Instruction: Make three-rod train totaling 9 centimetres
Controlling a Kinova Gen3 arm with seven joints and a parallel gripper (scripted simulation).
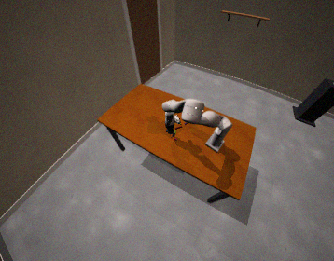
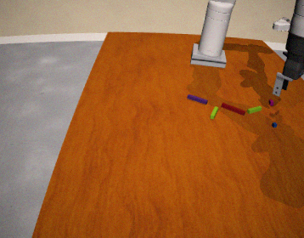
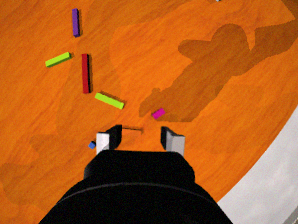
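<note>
Now: the blue rod 8 cm ahead of my hand, 7 cm below it and 4 cm to the right of it. Also, from my hand: orange rod (7 cm below, 2 cm ahead, 1 cm to the right); then red rod (14 cm to the right, 7 cm below); then magenta rod (7 cm below, 4 cm behind).
</note>
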